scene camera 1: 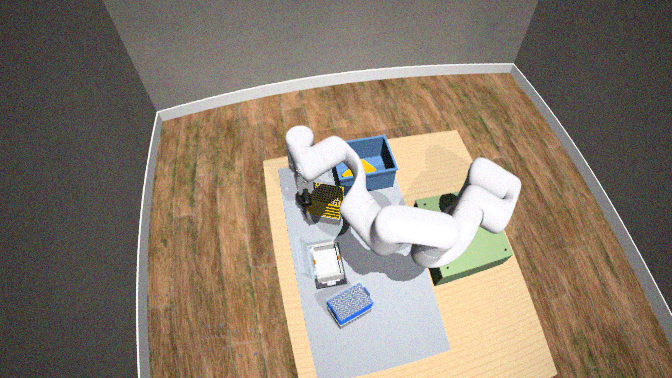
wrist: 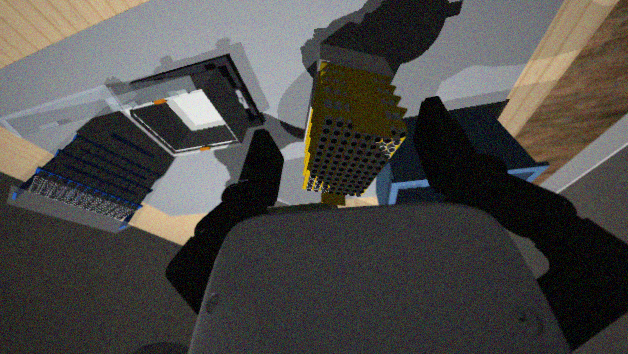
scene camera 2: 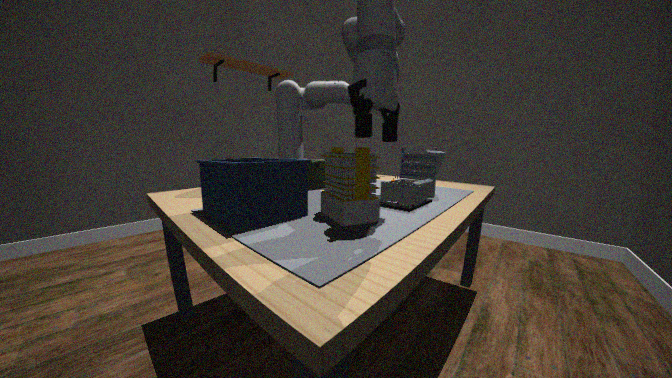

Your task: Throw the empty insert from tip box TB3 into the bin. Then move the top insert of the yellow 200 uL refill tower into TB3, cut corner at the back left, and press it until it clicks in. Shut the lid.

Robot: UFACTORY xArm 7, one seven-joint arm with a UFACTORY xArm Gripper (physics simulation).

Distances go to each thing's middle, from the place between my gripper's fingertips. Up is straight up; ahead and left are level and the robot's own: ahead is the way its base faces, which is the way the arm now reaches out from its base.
I see the clear lid (wrist: 108,98) 210 mm to the left of my hand, 60 mm below it and 10 mm ahead of it. Also, from my hand: blue bin (scene camera 2: 246,193) 220 mm behind, 160 mm to the right, 100 mm below.
